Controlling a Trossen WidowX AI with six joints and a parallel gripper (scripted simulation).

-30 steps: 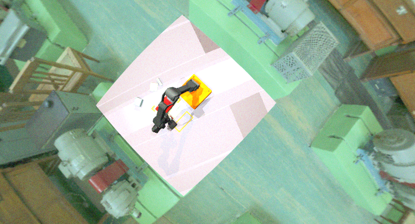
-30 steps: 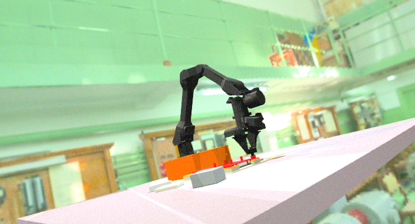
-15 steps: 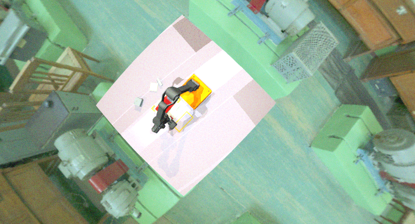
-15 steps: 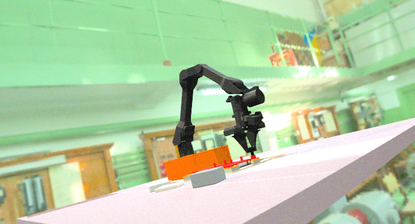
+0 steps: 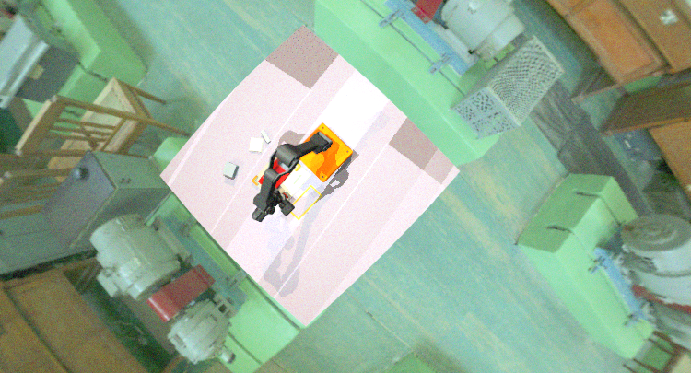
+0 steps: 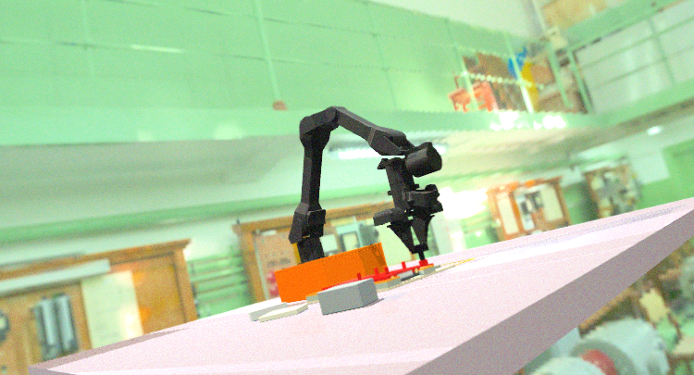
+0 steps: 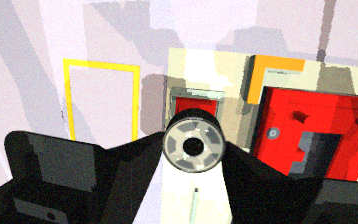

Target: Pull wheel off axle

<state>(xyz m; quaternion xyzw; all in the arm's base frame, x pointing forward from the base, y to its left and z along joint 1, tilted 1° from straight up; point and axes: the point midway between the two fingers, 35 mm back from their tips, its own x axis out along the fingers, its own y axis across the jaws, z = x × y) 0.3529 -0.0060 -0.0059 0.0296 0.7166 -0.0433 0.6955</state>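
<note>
My gripper tip is 2 cm above the thin dark upright axle. Round my gripper tip: grey block 34 cm to the right, 8 cm ahead, 4 cm below; flat white piece 32 cm to the right, 12 cm behind, 5 cm below.
</note>
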